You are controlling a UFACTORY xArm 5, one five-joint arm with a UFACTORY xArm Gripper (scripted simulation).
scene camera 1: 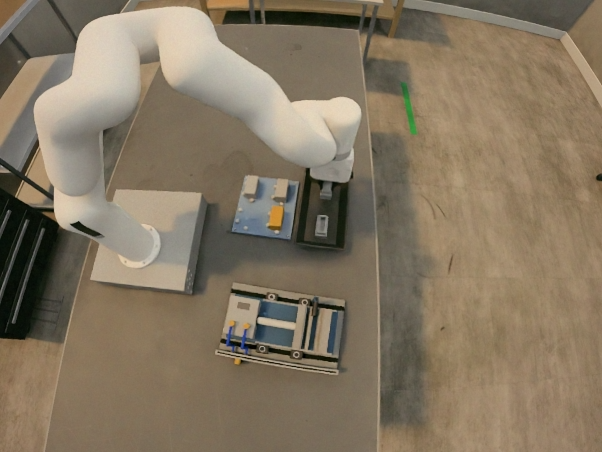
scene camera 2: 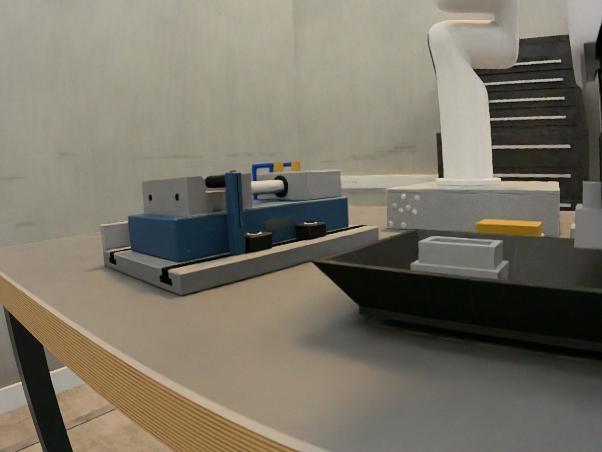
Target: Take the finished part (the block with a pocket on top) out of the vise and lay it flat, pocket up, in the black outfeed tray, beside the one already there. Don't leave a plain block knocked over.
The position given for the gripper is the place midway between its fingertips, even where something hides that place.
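The gripper [scene camera 1: 326, 186] is visible, and so is an orange block [scene camera 2: 528, 228].
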